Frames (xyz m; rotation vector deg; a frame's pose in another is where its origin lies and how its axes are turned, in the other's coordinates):
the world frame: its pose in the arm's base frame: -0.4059 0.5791 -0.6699 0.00 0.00 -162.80
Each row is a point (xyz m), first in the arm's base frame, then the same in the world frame.
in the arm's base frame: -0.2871 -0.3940 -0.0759
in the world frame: 0.1743 0.9647 0.5940
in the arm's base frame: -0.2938 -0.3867 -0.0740
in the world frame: 0.1785 0.9558 0.5959
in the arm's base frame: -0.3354 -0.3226 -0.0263
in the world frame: 0.1993 0.8822 0.6436
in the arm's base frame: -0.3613 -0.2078 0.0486
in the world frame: 0.1901 0.7649 0.7185
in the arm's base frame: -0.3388 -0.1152 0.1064
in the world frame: 0.1412 0.6831 0.7763
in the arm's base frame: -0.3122 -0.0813 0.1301
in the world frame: 0.1058 0.6586 0.8000
